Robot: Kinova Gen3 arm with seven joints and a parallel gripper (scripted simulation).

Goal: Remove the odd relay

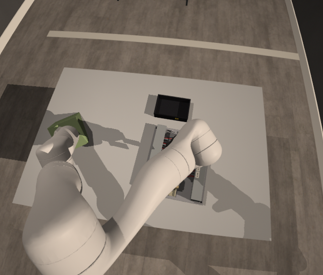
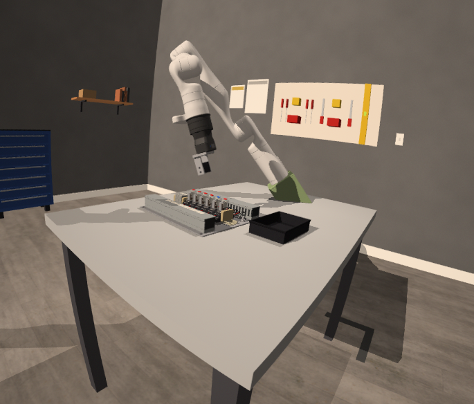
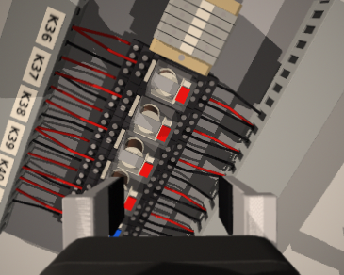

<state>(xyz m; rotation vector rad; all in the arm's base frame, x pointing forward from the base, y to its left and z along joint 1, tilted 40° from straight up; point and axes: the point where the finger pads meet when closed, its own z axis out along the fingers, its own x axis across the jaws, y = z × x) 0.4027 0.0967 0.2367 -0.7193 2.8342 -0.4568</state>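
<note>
My gripper is now 100 mm above the relay, 80 mm to the right of it and 20 mm short of it. From my hand the other things lie so: black parts tray (280 mm to the left, 130 mm below, 40 mm behind); then relay panel (120 mm below, 10 mm to the left, 10 mm ahead).
</note>
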